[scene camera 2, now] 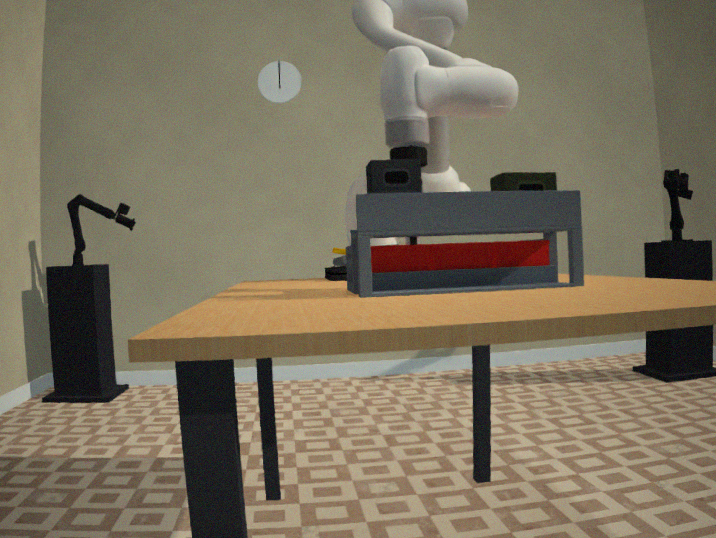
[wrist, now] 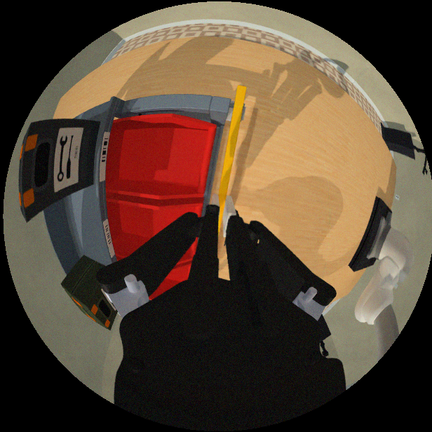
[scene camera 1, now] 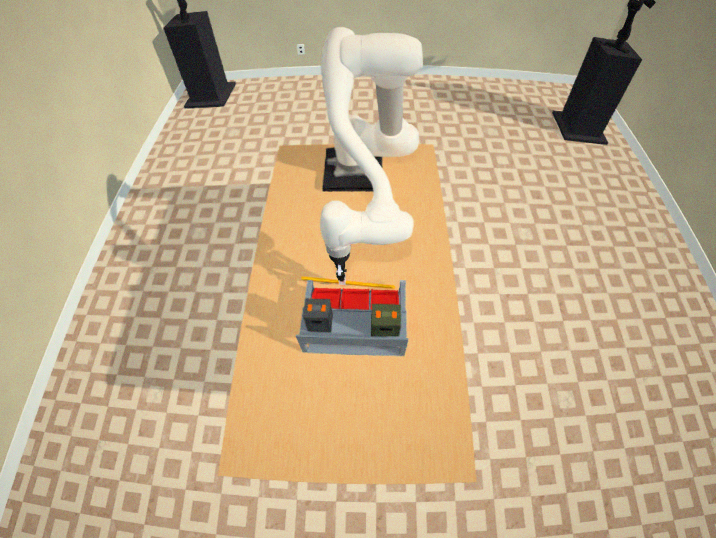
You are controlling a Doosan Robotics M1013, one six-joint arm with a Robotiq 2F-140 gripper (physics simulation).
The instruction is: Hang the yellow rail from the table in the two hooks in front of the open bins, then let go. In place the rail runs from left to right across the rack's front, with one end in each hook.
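Places are measured from the arm's base along level axes (x ahead, y left, z up), in metres.
Where they show: gripper, fingertip midpoint: [scene camera 1: 342, 282]; arm's base at its link origin: [scene camera 1: 353, 164].
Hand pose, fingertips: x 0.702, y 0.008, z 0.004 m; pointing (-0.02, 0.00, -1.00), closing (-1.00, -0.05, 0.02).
Each offset is from my fingertips to the top centre of the thing. Level surfaces: height alone.
The yellow rail [scene camera 1: 370, 285] [scene camera 2: 338, 251] [wrist: 230, 155] is raised off the table in front of the rack [scene camera 1: 353, 345] [scene camera 2: 468, 211] [wrist: 172, 103]. My gripper [scene camera 1: 341, 281] [wrist: 220, 203] is shut on it, left of its middle in scene camera 1. There the rail slants slightly: its left end reaches past the rack's left side, its right end stops near the right side. In the wrist view the rail crosses over a grey hook [wrist: 242, 113] at the rack's front corner; whether they touch is unclear. The other hook is hidden. The red bins @(dz +0.036, dx +0.109, dy +0.058 m) [scene camera 1: 355, 298] [scene camera 2: 463, 255] [wrist: 160, 150] lie behind the rail.
A dark grey case @(dz +0.178, dx +0.207, dy -0.058 m) [scene camera 1: 317, 322] [scene camera 2: 376, 176] [wrist: 90, 167] and a green case @(dz +0.153, dx +0.206, dy +0.173 m) [scene camera 1: 385, 325] [scene camera 2: 523, 180] [wrist: 87, 279] stand on the rack's top. The rack stands on the wooden table @(dz -0.045 m) [scene camera 1: 347, 416] [scene camera 2: 324, 315]. Black pedestals with small arms stand off to both sides.
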